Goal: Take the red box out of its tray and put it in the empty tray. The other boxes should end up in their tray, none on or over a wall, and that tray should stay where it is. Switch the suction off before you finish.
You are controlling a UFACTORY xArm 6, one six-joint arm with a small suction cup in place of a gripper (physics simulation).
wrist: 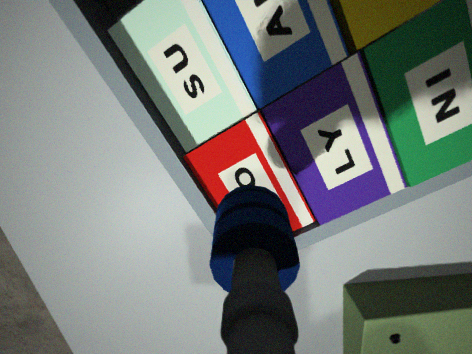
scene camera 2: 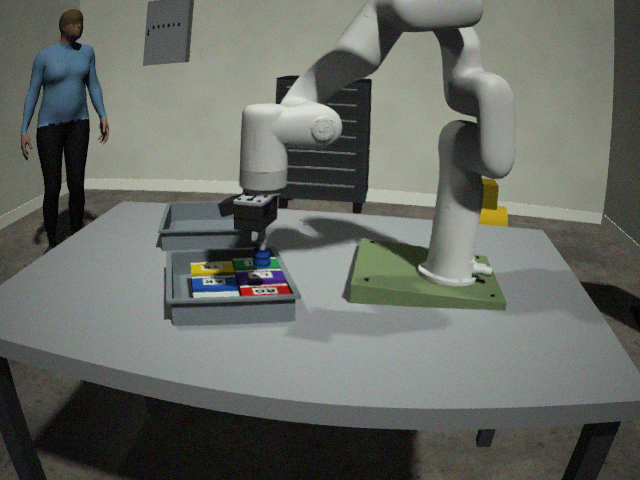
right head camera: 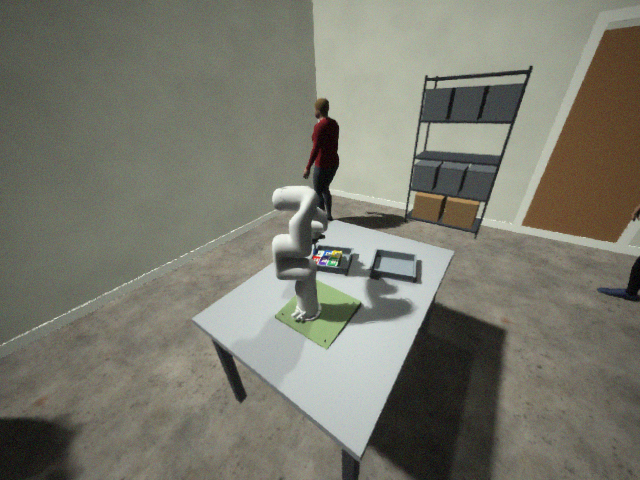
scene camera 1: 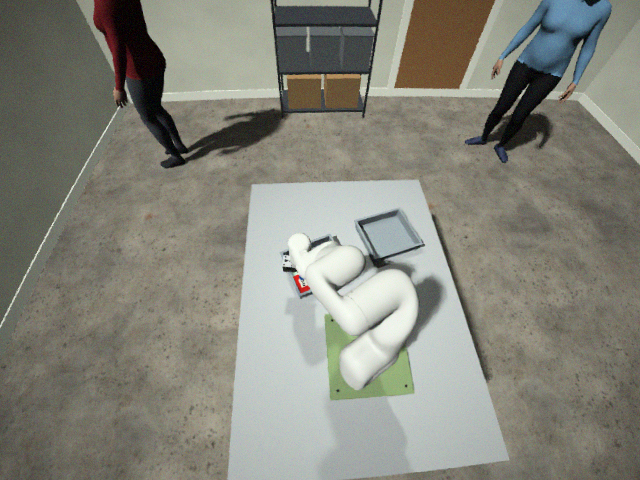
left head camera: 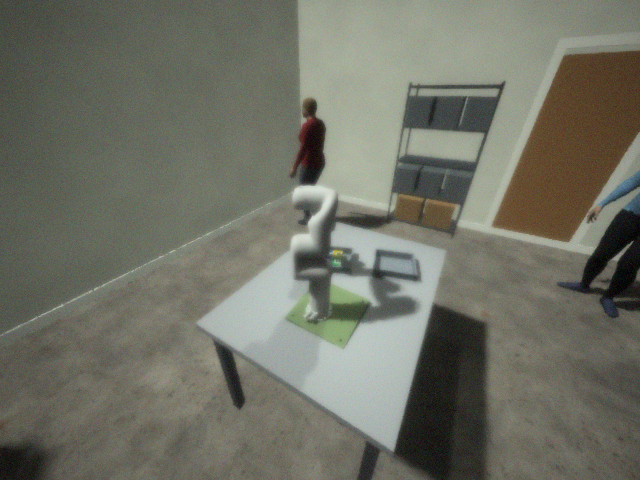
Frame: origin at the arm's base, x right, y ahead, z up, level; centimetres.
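Seen in the pictures: hand at its tool point: (wrist: 251, 218) (scene camera 2: 261, 264) (right head camera: 315, 253); arm's base at its link origin: (scene camera 2: 447, 275) (right head camera: 308, 310) (left head camera: 319, 310).
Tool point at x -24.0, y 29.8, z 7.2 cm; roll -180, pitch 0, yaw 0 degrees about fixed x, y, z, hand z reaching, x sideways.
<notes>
Offsets run from my tool point to a thing's top centre. "pt": to the spot under its first point. Level surfaces: height alone.
The red box @[dy -0.5, dx +0.2, dz -4.6 cm] (wrist: 225, 150) (scene camera 2: 279, 290) (scene camera 1: 298, 281) lies flat in a corner of its grey tray @[dy +8.7, dx +4.7, dz -4.1 cm] (wrist: 152, 127) (scene camera 2: 232, 312). The purple box @[dy +2.2, dx +5.1, dz -4.0 cm] (wrist: 295, 115) (scene camera 2: 279, 276) and the mint box @[dy +6.8, dx -3.7, dz -5.6 cm] (wrist: 220, 117) lie against it; blue @[dy +9.5, dx +1.2, dz -4.9 cm] (wrist: 300, 75), green @[dy +4.8, dx +10.0, dz -3.8 cm] (wrist: 400, 65) and yellow @[pt dy +8.4, dx +6.8, dz -4.3 cm] (wrist: 385, 20) boxes lie beyond. My suction cup (wrist: 255, 215) (scene camera 2: 262, 257) is blue, points down and carries nothing. It hangs a little above the boxes and hides part of the red box's label in the wrist view. The empty tray @[dy +27.7, dx +36.9, dz -4.1 cm] (scene camera 2: 201, 241) (scene camera 1: 390, 233) (right head camera: 394, 266) stands apart from the box tray.
The arm's green base plate (scene camera 1: 338, 361) (scene camera 2: 387, 289) stands near the box tray on the grey table @[dz -9.2 cm] (scene camera 1: 273, 413). In scene camera 1 the arm covers much of the box tray. Two people (scene camera 1: 144, 67) (scene camera 1: 547, 46) stand on the floor away from the table.
</notes>
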